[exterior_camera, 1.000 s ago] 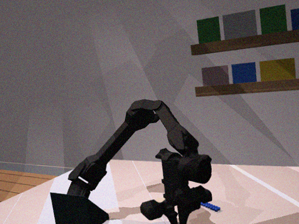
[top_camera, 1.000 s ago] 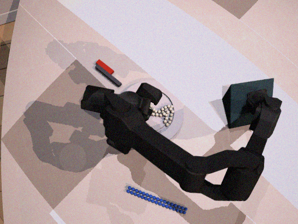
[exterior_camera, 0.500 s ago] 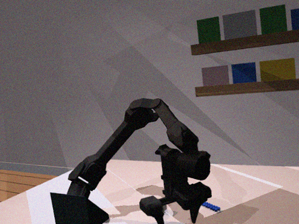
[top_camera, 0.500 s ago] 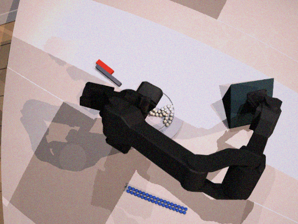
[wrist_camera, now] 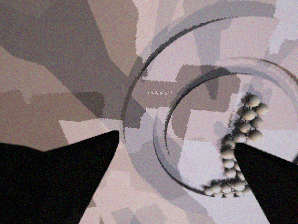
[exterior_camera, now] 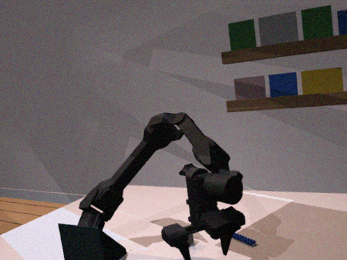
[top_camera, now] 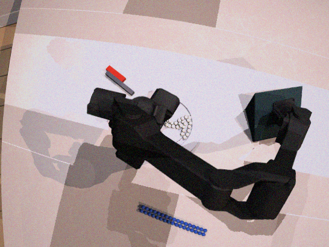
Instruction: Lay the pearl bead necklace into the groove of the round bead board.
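Now: gripper tip 40 mm past the round bead board, 40 mm to the left of it and 30 mm above it. Round my gripper tip: small beige cube (120 mm behind, 150 mm to the left, 20 mm below); grey block (70 mm ahead, 200 mm to the right, 30 mm below).
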